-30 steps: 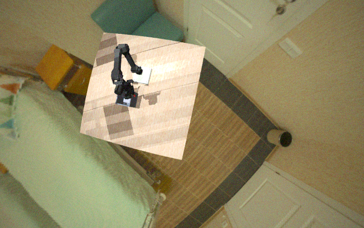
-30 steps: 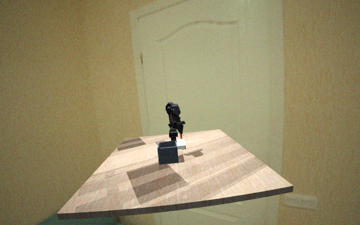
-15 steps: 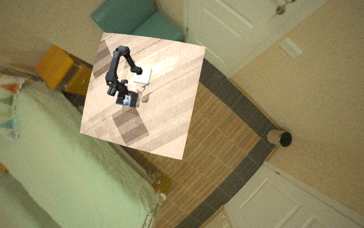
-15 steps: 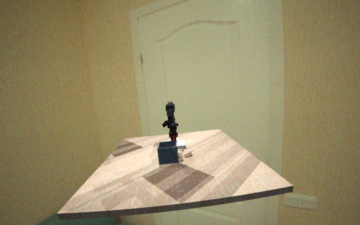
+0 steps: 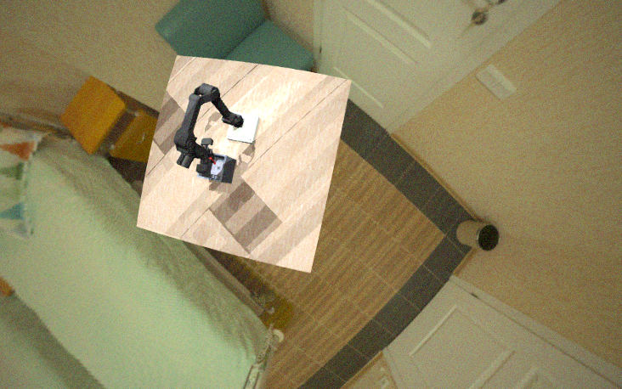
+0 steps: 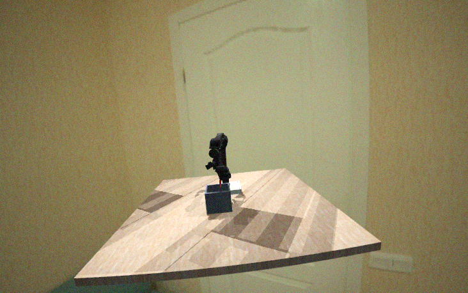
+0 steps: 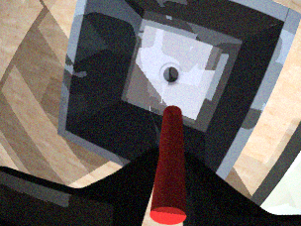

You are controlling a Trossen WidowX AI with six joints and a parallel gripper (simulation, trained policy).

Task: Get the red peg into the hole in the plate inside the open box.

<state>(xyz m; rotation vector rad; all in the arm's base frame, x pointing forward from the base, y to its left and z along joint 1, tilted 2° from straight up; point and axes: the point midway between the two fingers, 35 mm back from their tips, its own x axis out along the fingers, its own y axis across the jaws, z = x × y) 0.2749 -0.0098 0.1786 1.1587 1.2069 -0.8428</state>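
My gripper tip is now 30 mm short of the pale plate, 20 mm to the left of it and 130 mm above it. From my gripper tip the other things lie so: red peg: right at my gripper tip.
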